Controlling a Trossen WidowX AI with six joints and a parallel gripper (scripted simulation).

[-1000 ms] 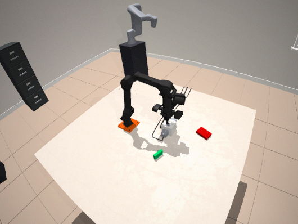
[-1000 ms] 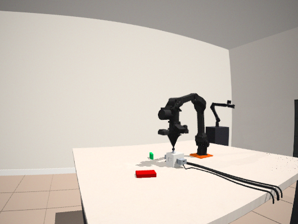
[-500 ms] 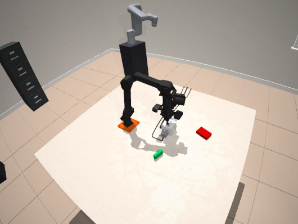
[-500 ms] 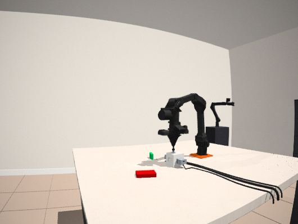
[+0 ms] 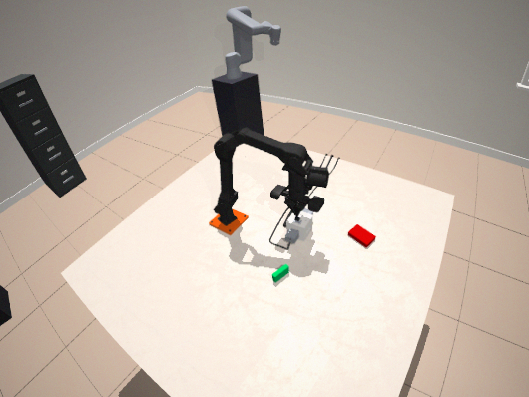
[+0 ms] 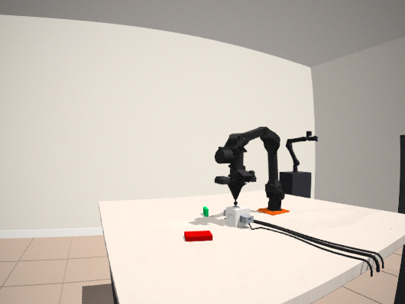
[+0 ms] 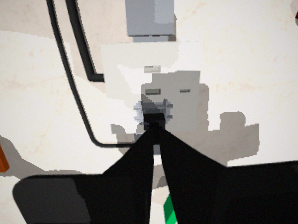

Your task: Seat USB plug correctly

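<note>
Now: gripper tip 10 mm above the black USB plug. From my gripper tip the other things lie so: red block (200 mm ahead, 150 mm to the left, 100 mm below); then green block (180 mm to the right, 90 mm below, 80 mm ahead).
</note>
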